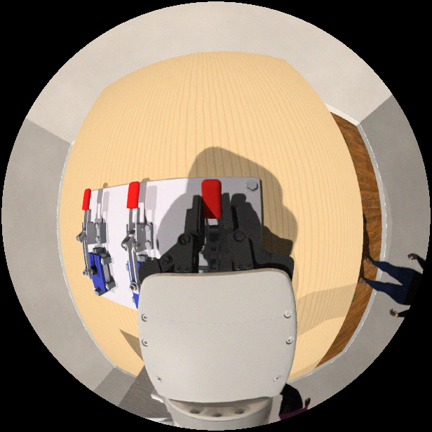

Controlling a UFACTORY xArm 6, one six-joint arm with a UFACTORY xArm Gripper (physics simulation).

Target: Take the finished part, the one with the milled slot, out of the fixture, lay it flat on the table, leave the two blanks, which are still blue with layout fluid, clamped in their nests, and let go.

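Note:
My gripper point(212, 203) is shut on the red handle point(211, 191) of the right toggle clamp, with one black finger on each side of it. The finished part with the milled slot does not show; the gripper and its housing hide the nest area below this handle. One blue blank point(99, 274) sits in the left nest of the fixture, under its clamp. The other blue blank point(132, 274) is in the middle nest, partly hidden by the gripper body. The pale fixture plate point(172, 188) lies on the wooden table point(225, 105).
Two more red clamp handles point(86, 199) point(133, 195) stand up over the left and middle nests. A bolt head point(252, 185) is at the plate's far right corner. A person in blue trousers point(390, 272) is beyond the table's right edge, and another person point(291, 397) shows at the bottom.

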